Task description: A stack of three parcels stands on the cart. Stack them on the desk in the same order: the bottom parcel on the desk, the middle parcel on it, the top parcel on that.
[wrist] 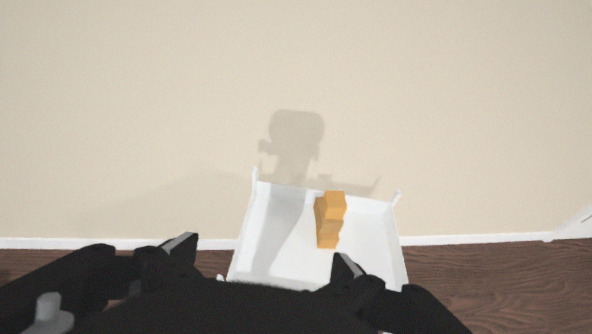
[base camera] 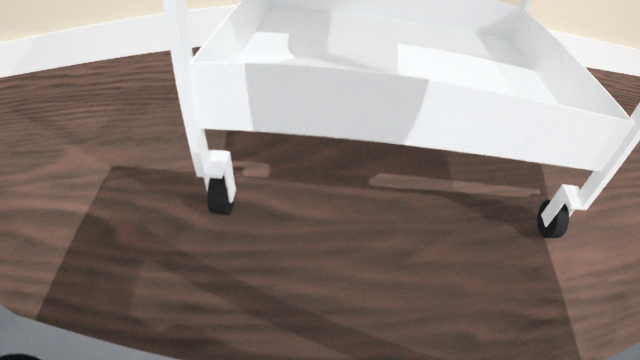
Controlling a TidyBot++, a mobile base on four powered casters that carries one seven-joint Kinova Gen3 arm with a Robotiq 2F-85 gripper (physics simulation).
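Frame: origin at the arm's base, x ahead, y left, z up, level; centimetres.
Seen in the pictures: gripper, fingertip midpoint: (wrist: 265,258).
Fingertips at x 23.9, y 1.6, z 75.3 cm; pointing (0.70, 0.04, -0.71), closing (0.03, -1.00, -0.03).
Note:
Pixels of each thing's middle, then the offset from my fingertips to it. Level surfaces: height alone.
- top parcel, body centre: (wrist: 333,204) dx +34.6, dy -13.6, dz -36.0 cm
- middle parcel, body centre: (wrist: 327,214) dx +34.8, dy -13.0, dz -41.0 cm
- bottom parcel, body centre: (wrist: 325,224) dx +34.9, dy -13.6, dz -46.1 cm
- Dark wood floor, surface height: dz -114.9 cm
Three orange parcels stand stacked in the white cart's top tray in the wrist view. The top parcel (wrist: 335,204) sits on the middle parcel (wrist: 330,225), which is on the bottom parcel (wrist: 327,242); their edges are not flush. The white cart (base camera: 335,102) (wrist: 398,250) also shows in the base camera view, with its lower tray and two casters. My gripper (wrist: 265,258) is open and empty, its fingers wide apart in front of the cart, apart from the parcels. The dark gripper body hides the tray's near edge. The desk cannot be made out in either view.
A beige wall (wrist: 150,100) with a white baseboard (wrist: 450,238) stands behind the cart. A shadow of the arm falls on the wall. Part of a white object (wrist: 572,226) shows at the wrist view's right edge. Dark wood floor (base camera: 310,260) lies under the cart.

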